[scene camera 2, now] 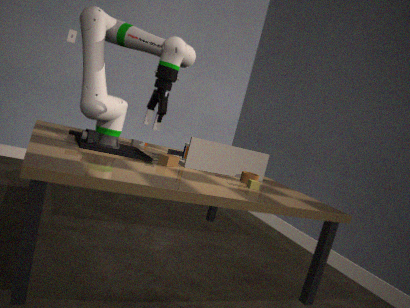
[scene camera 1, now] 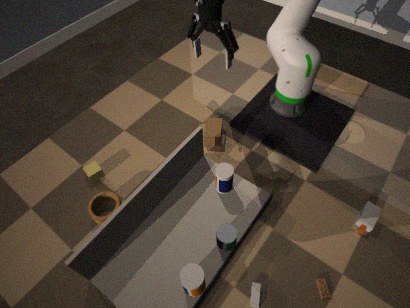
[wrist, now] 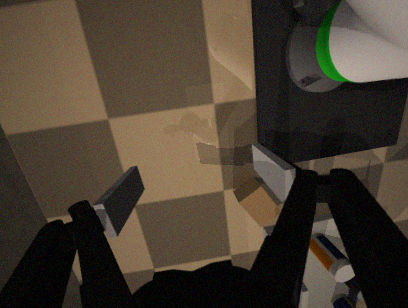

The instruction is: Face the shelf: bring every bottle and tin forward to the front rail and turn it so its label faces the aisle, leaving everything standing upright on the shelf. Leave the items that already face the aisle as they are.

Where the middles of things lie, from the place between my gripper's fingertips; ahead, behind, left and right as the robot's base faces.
I see the cardboard box (wrist: 250,195) 18 cm ahead of my hand, 15 cm below it and 11 cm to the left of it. Also, from my hand: shelf back wall (scene camera 1: 89,258): 53 cm ahead, 13 cm to the left, 10 cm below; then grey shelf board (scene camera 1: 182,229): 54 cm ahead, 27 cm to the left, 17 cm below.
